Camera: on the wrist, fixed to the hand. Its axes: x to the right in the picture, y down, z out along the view.
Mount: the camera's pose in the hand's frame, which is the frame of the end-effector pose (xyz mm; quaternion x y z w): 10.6 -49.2 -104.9 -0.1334 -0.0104 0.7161 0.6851
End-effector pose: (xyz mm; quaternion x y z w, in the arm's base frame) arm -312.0 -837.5 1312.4 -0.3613 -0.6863 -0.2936 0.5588
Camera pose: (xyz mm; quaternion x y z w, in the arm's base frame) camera -295.6 -948.2 1344.1 -0.8166 -0.1781 0.1112 0.5377
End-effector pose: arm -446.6 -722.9 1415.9 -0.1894 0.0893 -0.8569 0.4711
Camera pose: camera -532.7 -707.9 1339.1 -0.1376 0.3062 -0.2358 0.9120
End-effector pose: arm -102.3 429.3 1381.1 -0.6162 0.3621 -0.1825 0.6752
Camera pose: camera -160.2 340.0 1428.0 -0.2548 0.7066 0.4132 0.5148
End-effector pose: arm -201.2 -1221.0 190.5 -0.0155 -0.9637 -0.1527 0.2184
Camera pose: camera -171.9 -1299.9 270.9 -0.7314 -0.6310 -0.0766 0.2469
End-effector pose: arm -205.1 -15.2 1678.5 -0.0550 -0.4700 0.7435 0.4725
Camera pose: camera -123.7 66.2 1661.4 0.4295 0.3867 -0.7856 0.2209
